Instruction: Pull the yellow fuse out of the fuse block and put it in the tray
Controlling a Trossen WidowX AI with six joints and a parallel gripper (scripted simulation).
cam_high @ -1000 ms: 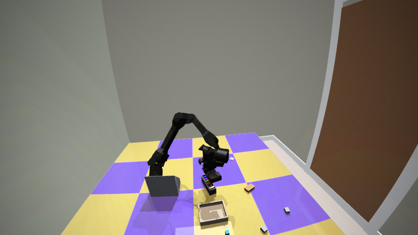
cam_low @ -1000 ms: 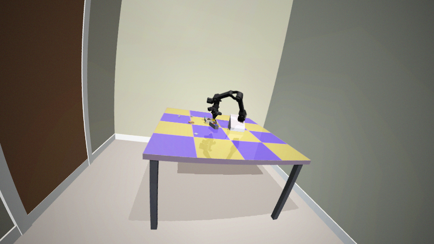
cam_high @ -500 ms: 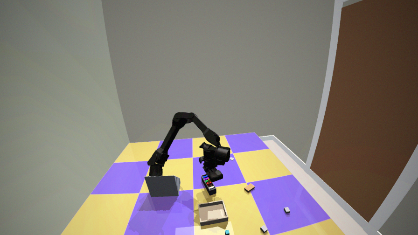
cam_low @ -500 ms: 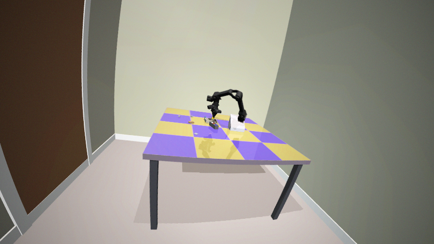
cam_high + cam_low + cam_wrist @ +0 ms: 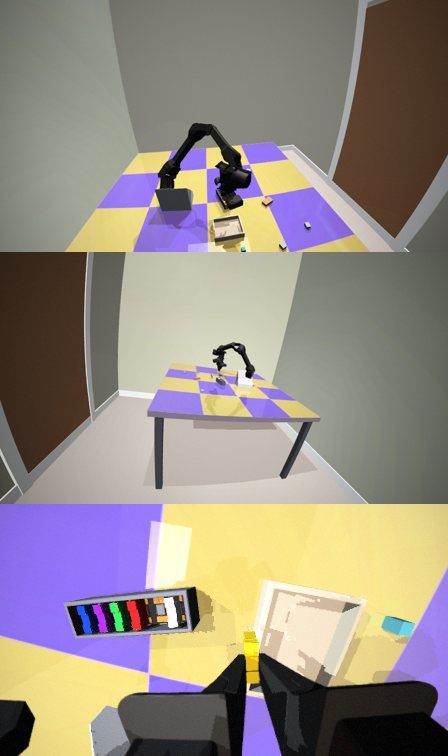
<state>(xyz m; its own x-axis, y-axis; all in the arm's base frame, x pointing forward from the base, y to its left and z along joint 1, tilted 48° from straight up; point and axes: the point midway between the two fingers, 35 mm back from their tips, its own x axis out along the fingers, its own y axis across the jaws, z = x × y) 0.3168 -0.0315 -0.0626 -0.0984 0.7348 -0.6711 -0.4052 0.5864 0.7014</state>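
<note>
Right now my gripper tip is 10 cm above the tray and 7 cm to the left of it. The rest, counted from my gripper tip: red fuse 11 cm to the left, 7 cm below, 2 cm behind; yellow fuse 1 cm below; white fuse 7 cm to the left, 7 cm below, 1 cm behind.
</note>
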